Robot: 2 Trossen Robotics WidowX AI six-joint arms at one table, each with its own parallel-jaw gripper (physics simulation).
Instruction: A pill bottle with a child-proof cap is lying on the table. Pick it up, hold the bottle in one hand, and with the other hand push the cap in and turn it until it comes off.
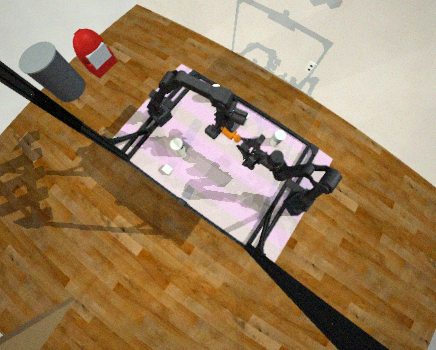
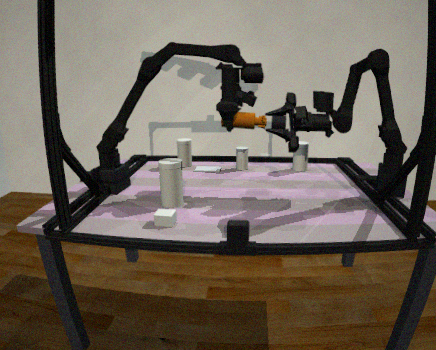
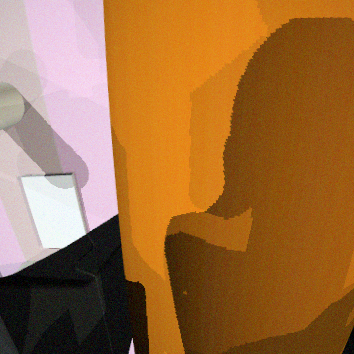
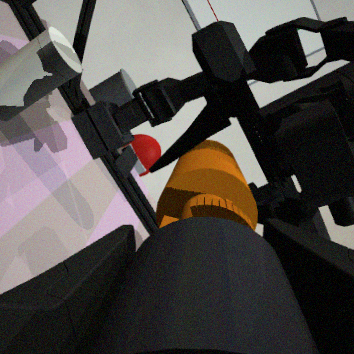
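An orange pill bottle [image 1: 229, 133] [image 2: 245, 120] [image 3: 168, 105] [image 4: 207, 175] hangs level, high above the pink table [image 2: 286, 208]. My left gripper [image 1: 221, 130] [image 2: 228, 121] comes down from above and is shut on the bottle's body. The bottle's ribbed orange neck [image 4: 211, 207] points toward my right arm. A dark round cap [image 2: 279, 122] [image 4: 211, 281] sits on the end of the neck. My right gripper [image 1: 247, 143] [image 2: 270, 121] reaches in level from the right, with one finger above the cap and one below it, and is shut on the cap.
Several white cylinders [image 2: 171, 182] [image 2: 184, 152] [image 2: 241, 157] [image 2: 300, 156] stand on the table. A small white block [image 2: 165, 217] and a flat white tile [image 2: 207, 169] lie there too. A black frame [image 2: 237, 244] rims the table. A red object [image 1: 93, 52] and a grey bin [image 1: 58, 74] stand on the floor.
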